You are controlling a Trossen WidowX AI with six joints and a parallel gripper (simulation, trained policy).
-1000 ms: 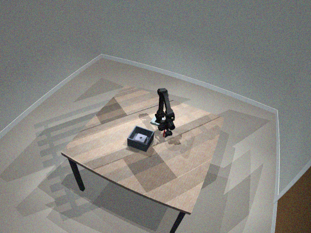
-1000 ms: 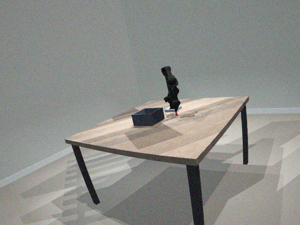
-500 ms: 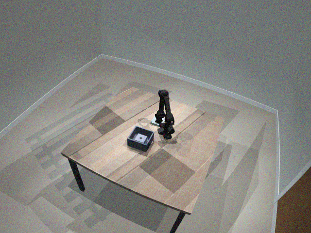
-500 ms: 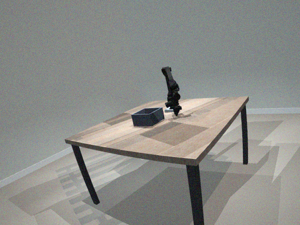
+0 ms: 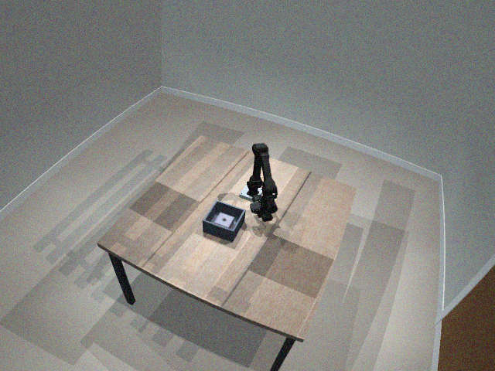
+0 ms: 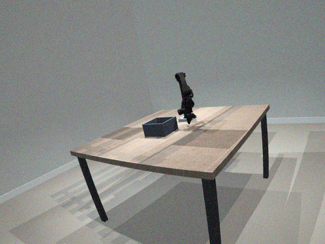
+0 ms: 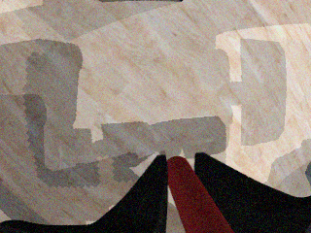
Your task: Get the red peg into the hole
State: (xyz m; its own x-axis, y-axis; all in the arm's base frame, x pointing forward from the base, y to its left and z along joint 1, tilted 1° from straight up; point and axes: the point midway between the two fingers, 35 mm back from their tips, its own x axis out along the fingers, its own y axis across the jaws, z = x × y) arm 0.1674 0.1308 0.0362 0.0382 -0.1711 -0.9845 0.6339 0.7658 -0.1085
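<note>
Now: the grey plate 170 mm ahead of my gripper tip, 140 mm to the right of it and 30 mm above it. The rest, counted from my gripper tip: dark box (170 mm ahead, 140 mm to the right, 10 mm above); red peg (10 mm to the left, 40 mm above).
</note>
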